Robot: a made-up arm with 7 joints.
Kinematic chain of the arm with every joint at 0, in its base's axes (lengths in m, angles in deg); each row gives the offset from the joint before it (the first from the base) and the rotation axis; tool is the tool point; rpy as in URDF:
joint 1: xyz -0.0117 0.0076 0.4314 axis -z
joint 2: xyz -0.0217 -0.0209 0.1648 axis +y
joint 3: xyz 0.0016 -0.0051 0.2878 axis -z
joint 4: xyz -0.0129 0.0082 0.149 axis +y
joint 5: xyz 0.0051 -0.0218 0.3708 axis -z
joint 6: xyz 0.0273 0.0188 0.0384 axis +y
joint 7: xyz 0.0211 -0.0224 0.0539 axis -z
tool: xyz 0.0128 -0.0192 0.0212 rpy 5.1 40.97 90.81
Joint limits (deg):
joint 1: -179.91..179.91
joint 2: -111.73..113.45
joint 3: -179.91..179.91
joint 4: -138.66..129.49
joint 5: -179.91..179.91
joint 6: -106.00..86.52
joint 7: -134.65..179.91
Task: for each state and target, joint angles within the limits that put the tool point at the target. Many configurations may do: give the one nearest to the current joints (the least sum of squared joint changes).
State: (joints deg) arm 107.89 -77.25 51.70 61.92 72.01 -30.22 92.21
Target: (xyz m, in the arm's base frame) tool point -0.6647 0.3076 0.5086
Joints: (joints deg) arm 66.74 -106.18 80.85 81.76 70.88 -24.74 91.67
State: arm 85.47 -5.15 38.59 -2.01 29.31 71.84 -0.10
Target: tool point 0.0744 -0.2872 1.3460
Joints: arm 47.50 14.95 23.28 6.48 16.94 86.52 -6.40
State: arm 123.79 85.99 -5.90 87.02 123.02 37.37 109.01
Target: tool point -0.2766 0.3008 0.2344
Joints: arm 168.47 101.51 35.67 112.36 115.88 38.48 110.95
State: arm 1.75 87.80 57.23 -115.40 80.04 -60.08 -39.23
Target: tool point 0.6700 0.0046 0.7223
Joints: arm 32.38 106.89 52.95 -77.39 80.81 -57.65 -41.08
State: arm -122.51 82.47 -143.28 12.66 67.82 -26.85 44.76
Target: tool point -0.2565 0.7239 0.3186
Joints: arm -125.51 84.06 -149.59 -51.61 67.53 -41.04 49.18
